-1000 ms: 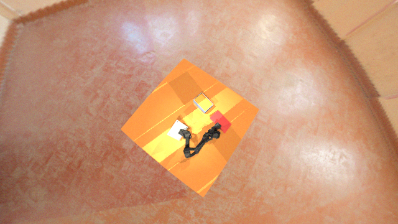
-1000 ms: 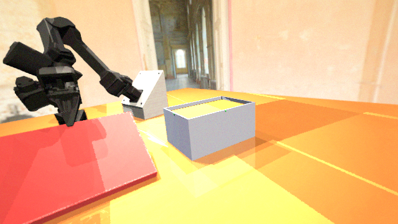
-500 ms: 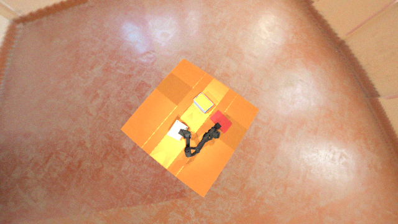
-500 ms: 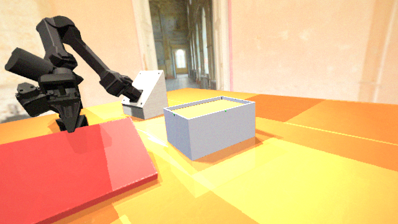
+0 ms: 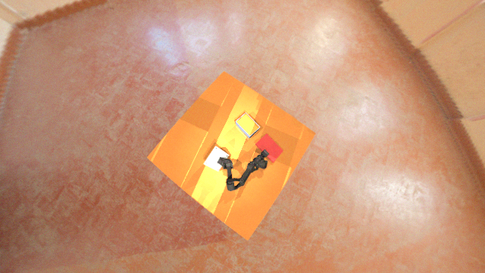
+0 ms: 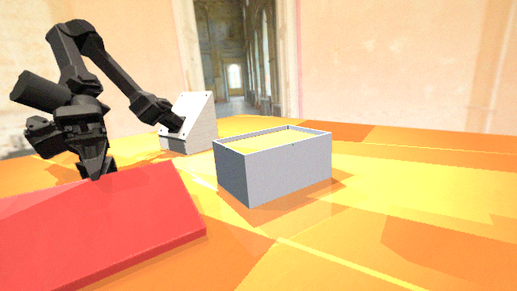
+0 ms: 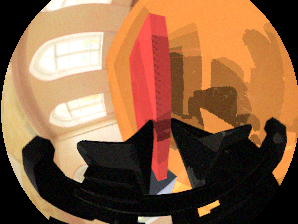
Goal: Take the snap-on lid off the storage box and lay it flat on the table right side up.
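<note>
My gripper tip is now 8 cm short of the red lid, 2 cm to the left of it and 2 cm above it. The rest, counted from my gripper tip: grey storage box: 28 cm to the left, 16 cm ahead, 2 cm below.
</note>
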